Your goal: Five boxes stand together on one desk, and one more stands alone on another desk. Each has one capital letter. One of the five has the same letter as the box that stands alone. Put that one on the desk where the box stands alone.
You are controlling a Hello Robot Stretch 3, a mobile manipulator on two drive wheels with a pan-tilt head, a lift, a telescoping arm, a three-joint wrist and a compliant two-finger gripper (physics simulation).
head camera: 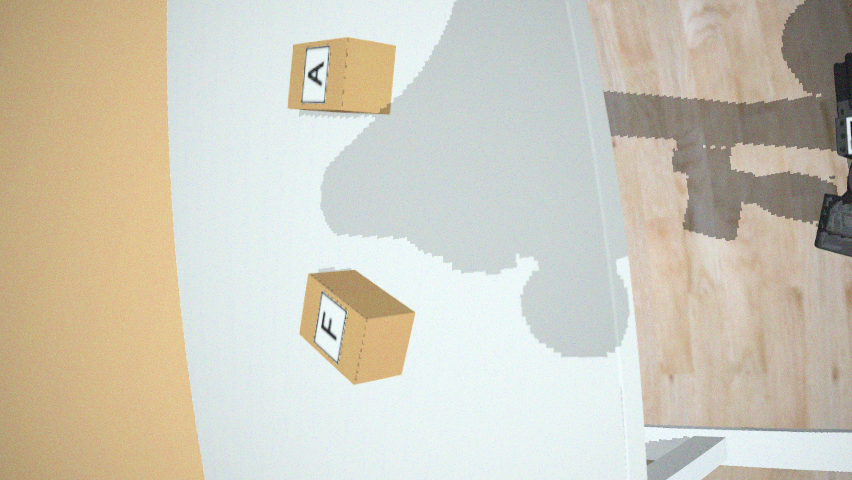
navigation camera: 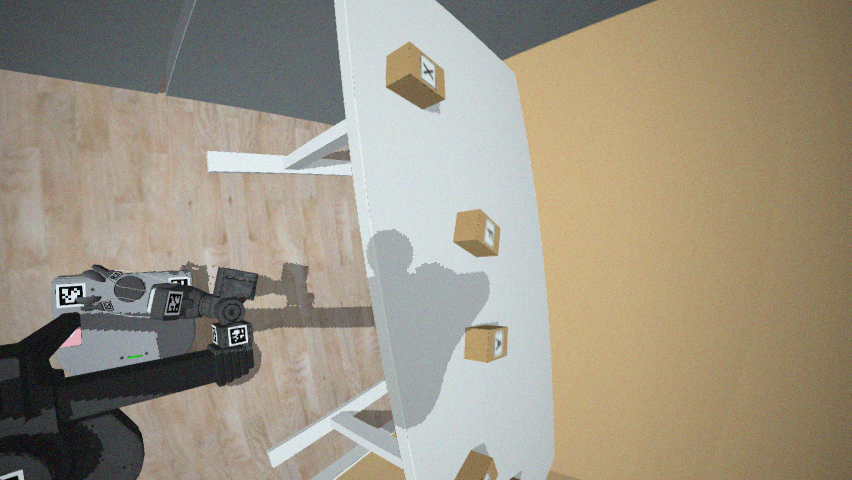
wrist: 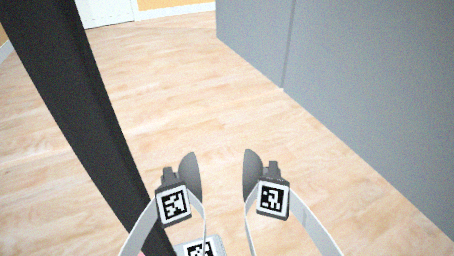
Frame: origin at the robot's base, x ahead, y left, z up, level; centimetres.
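Seen in the pictures: gripper, fingertip midpoint: [navigation camera: 80,285]; robot's base, origin of the base link: [navigation camera: 130,287].
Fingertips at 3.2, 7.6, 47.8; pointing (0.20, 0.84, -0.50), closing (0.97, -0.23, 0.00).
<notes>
Pixels of each thing's top centre, then the offset from my fingertips to it, as dx, dy, dz. "spot": a spot on its surface instead. Level surfaces: height alone.
- cardboard box lettered A, middle of its top: [head camera: 315,74] [navigation camera: 498,343] -15.7, -59.1, +52.2
- cardboard box lettered F, middle of its top: [head camera: 329,327] [navigation camera: 489,233] +5.8, -57.9, +52.2
- white desk, its level: dz +47.2
- box lettered X, middle of its top: [navigation camera: 428,71] +31.4, -41.7, +52.2
- box, surface spot: [navigation camera: 475,466] spot: -39.3, -52.6, +49.8
- wooden floor, its level: dz -47.8
A cardboard box lettered A [head camera: 366,77] [navigation camera: 476,344] and a cardboard box lettered F [head camera: 386,345] [navigation camera: 469,232] stand apart on the white desk [head camera: 250,196] [navigation camera: 411,160]; their letters are blurred in the navigation view. A box lettered X [navigation camera: 400,68] stands near the desk's far end in the navigation view. Another box [navigation camera: 475,466] is cut off at the bottom edge, its letter unreadable. The box standing alone on another desk does not show. My gripper [navigation camera: 92,288] [wrist: 220,168] is open and empty, over the robot's base beside the desk.
White desk legs [navigation camera: 247,161] [head camera: 781,447] stand on the wooden floor [navigation camera: 280,220] [wrist: 150,100]. An orange wall [head camera: 83,238] [navigation camera: 685,238] runs behind the desk. A grey partition [navigation camera: 256,59] [wrist: 370,100] stands past the desk's end. The black mast [wrist: 75,100] crosses the left of the wrist view.
</notes>
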